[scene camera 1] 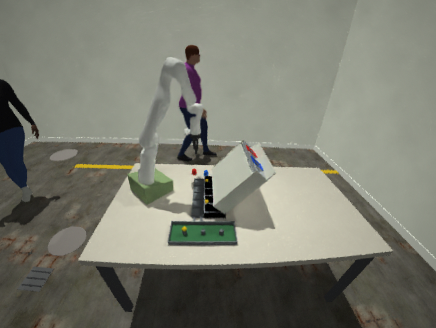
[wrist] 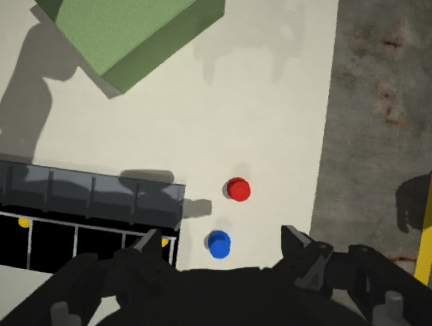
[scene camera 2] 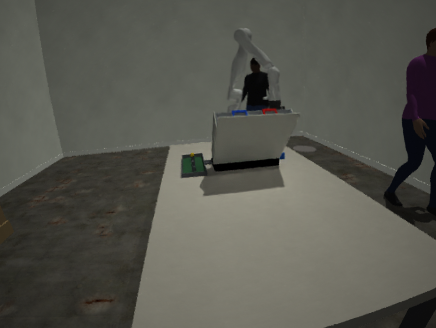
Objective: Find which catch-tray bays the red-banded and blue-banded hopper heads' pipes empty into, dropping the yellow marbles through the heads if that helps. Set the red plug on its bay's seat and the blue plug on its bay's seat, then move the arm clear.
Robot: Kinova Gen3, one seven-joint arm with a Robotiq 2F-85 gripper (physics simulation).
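Places are measured from the arm's base along level axes (x back, y right, z up), in centimetres.
Pixels of known places: gripper, between the fingertips: [scene camera 1: 195, 151] [wrist: 221, 240]; arm's base, origin of its link: [scene camera 1: 146, 181].
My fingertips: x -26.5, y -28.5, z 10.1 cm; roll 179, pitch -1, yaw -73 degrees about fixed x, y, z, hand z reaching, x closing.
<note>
For each thing: its top centre in the pictures, then the offset to it from my fingertips. "*": a spot on its surface instead.
- red plug, centre of its top: [wrist: 240, 191] [scene camera 1: 194, 169] dx +1.6, dy -3.5, dz -18.2 cm
- blue plug, centre of its top: [wrist: 219, 249] [scene camera 1: 206, 171] dx -8.0, dy -3.0, dz -18.2 cm
- Red-banded, a spot on its surface: [scene camera 2: 269, 111] * dx -35.7, dy +11.6, dz +11.5 cm
- blue-banded, a spot on its surface: [scene camera 2: 240, 113] * dx -37.7, dy +26.1, dz +11.3 cm
- green tray, a spot on its surface: [scene camera 1: 193, 240] * dx -10.2, dy +58.8, dz -22.0 cm
My gripper [scene camera 1: 196, 149] [wrist: 221, 240] is open and empty, high above the table's far side. The red plug [scene camera 1: 194, 171] [wrist: 239, 189] and blue plug [scene camera 1: 206, 173] [wrist: 219, 244] stand on the table beyond the tray's end; in the wrist view the blue one shows between the fingertips, far below. The catch tray has black bays [wrist: 100, 245] beside a row of grey seats [scene camera 1: 198, 192] [wrist: 70, 192]. One yellow marble [scene camera 1: 207, 180] [wrist: 164, 242] lies in the end bay nearest the plugs, another [scene camera 1: 206, 201] [wrist: 24, 222] in the fourth bay from that end. Red-banded [scene camera 1: 251, 151] [scene camera 2: 269, 111] and blue-banded [scene camera 1: 257, 163] [scene camera 2: 240, 113] heads top the hopper.
The slanted white hopper housing [scene camera 1: 237, 175] [scene camera 2: 255, 140] rises over the bays. A green tray [scene camera 1: 193, 240] [scene camera 2: 186, 167] near the front holds a yellow marble [scene camera 1: 184, 229] [scene camera 2: 192, 155] and two grey pegs. The arm's green base block [scene camera 1: 152, 189] [wrist: 130, 35] stands left. People stand beyond the table.
</note>
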